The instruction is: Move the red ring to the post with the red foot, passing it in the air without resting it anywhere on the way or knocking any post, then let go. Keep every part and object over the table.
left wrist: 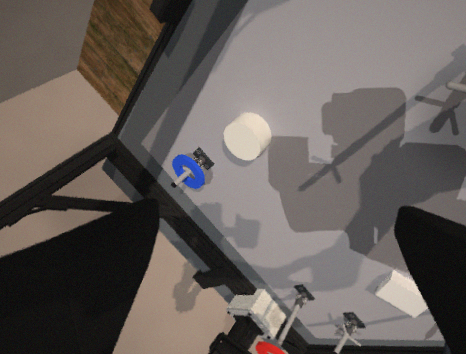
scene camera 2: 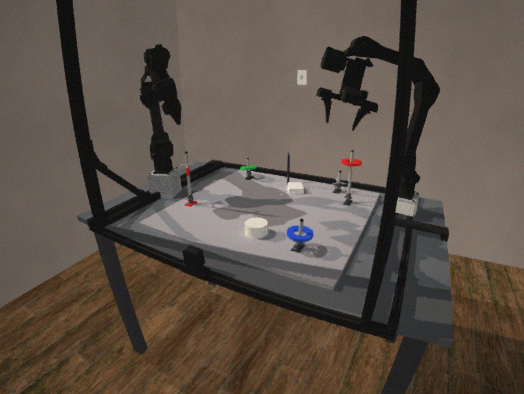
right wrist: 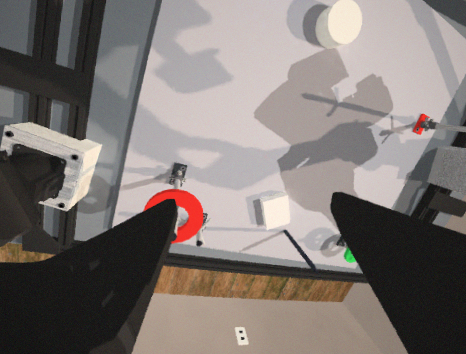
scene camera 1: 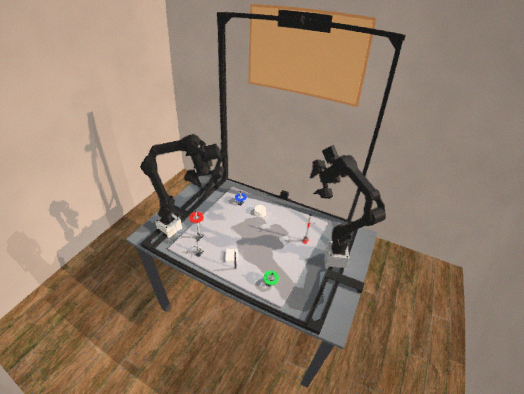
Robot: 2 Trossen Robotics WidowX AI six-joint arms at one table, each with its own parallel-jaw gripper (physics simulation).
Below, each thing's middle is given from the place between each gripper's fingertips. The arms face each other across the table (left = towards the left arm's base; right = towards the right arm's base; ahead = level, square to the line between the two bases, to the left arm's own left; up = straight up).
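Relative to the white block [left wrist: 396,289], my left hand is 330 mm to the left of it, 270 mm short of it and 310 mm above it. The red ring [right wrist: 184,199] is 540 mm to the right of my left hand, 190 mm ahead of it and 160 mm below it.
Counted from my right hand: the red ring, 80 mm ahead, 50 mm to the right and 140 mm below; the white block, 160 mm to the left, 160 mm ahead and 280 mm below.
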